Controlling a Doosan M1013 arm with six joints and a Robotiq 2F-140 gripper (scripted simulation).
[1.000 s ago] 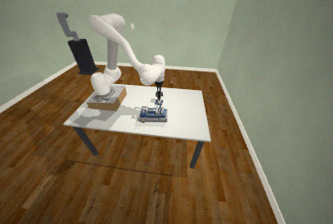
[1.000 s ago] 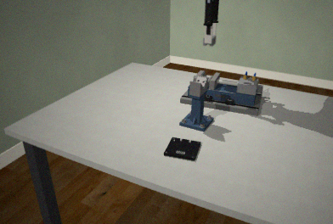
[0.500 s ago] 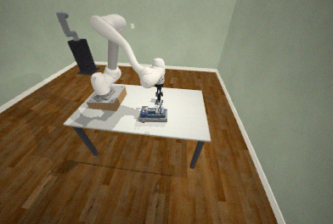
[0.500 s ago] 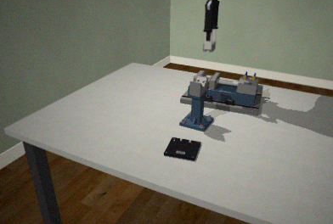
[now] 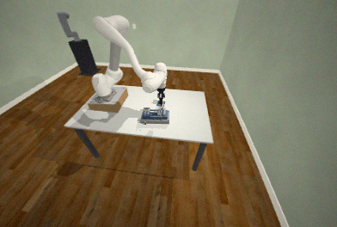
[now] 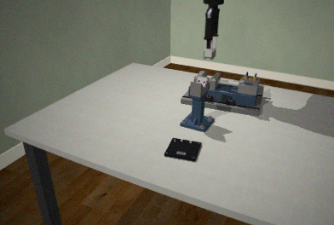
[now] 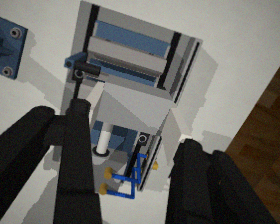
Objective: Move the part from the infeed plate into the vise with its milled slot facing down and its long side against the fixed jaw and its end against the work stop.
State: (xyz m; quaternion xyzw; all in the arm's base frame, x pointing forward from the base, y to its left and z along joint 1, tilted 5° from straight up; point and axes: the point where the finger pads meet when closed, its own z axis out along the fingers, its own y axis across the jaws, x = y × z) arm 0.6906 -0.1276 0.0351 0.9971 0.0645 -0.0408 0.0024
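The fixed jaw is 3 cm ahead of my hand, 2 cm to the left of it and 13 cm below it. Also, from my hand: cylinder rod (9 cm behind, 1 cm to the left, 13 cm below); then part (3 cm below); then work stop (1 cm behind, 6 cm to the left, 12 cm below).
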